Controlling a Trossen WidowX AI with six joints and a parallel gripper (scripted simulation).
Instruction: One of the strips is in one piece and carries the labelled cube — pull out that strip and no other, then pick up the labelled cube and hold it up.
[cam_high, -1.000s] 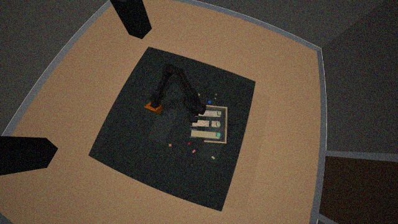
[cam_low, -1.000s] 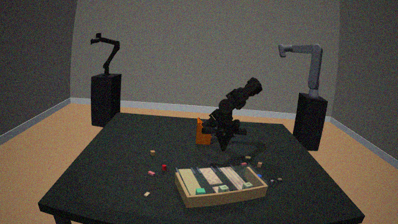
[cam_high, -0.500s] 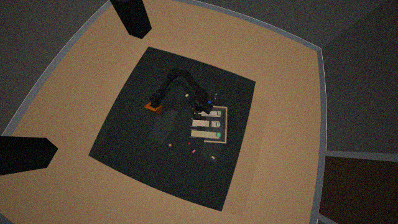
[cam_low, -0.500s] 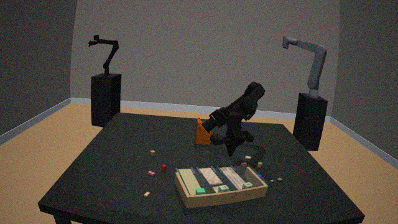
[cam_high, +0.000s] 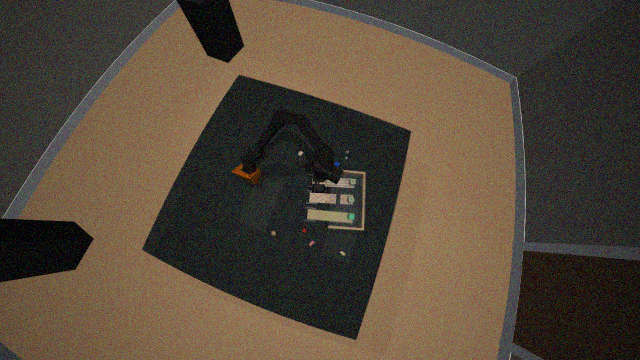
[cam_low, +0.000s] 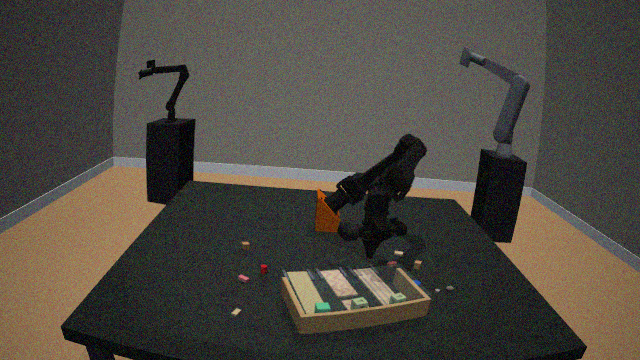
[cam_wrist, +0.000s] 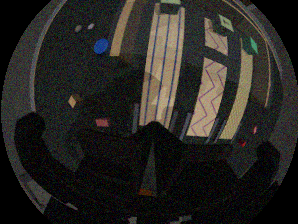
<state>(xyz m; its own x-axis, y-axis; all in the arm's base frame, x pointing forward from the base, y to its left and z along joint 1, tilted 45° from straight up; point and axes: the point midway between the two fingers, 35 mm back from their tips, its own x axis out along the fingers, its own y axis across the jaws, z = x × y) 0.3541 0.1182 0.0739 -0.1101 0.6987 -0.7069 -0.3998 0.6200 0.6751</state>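
My gripper tip is 80 mm to the left of the zigzag strip, 70 mm short of it and 50 mm above it. Round my gripper tip: red cylinder 280 mm to the right, 60 mm ahead, 40 mm below.
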